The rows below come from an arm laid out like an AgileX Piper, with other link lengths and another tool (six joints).
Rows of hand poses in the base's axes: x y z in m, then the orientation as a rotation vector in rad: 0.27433, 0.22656, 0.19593, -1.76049, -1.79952, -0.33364; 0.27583, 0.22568, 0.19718, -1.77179, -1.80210, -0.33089; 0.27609, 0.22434, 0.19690, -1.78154, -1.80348, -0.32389; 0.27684, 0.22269, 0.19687, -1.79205, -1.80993, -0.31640; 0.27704, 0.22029, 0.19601, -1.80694, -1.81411, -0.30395; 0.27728, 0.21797, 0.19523, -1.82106, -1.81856, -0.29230; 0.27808, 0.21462, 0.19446, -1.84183, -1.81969, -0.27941; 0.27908, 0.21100, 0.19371, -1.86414, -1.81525, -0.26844; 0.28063, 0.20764, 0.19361, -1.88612, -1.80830, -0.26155; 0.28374, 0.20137, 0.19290, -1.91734, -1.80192, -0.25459; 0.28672, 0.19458, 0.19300, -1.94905, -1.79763, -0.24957; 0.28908, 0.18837, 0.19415, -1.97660, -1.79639, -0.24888; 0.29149, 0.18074, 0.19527, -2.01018, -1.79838, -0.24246; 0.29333, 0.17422, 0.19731, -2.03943, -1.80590, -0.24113; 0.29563, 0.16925, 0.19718, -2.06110, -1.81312, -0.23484; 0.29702, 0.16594, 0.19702, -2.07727, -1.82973, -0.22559; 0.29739, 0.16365, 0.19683, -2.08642, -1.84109, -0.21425; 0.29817, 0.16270, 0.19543, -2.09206, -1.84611, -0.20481
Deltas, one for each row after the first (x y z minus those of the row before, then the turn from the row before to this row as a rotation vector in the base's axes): 0.00150, -0.00088, 0.00125, -0.00917, -0.00327, -0.00480; 0.00026, -0.00134, -0.00028, -0.00954, 0.00030, -0.00342; 0.00075, -0.00165, -0.00003, -0.01262, -0.00276, -0.00156; 0.00020, -0.00240, -0.00086, -0.01632, 0.00004, -0.00394; 0.00024, -0.00232, -0.00078, -0.01564, -0.00043, -0.00355; 0.00080, -0.00335, -0.00077, -0.01860, 0.00004, -0.00849; 0.00100, -0.00362, -0.00075, -0.01608, 0.00158, -0.01218; 0.00155, -0.00336, -0.00010, -0.01299, 0.00069, -0.01390; 0.00311, -0.00627, -0.00071, -0.01899, -0.00285, -0.01861; 0.00298, -0.00679, 0.00010, -0.01956, -0.00552, -0.01814; 0.00236, -0.00621, 0.00115, -0.01670, -0.00841, -0.01514; 0.00241, -0.00763, 0.00112, -0.02441, -0.00913, -0.01569; 0.00184, -0.00652, 0.00204, -0.02231, -0.01359, -0.01149; 0.00230, -0.00497, -0.00013, -0.01949, -0.00797, -0.00686; 0.00139, -0.00331, -0.00016, -0.02180, -0.00915, 0.00086; 0.00037, -0.00229, -0.00019, -0.01576, -0.00277, 0.00221; 0.00078, -0.00095, -0.00140, -0.00975, 0.00063, 0.00072
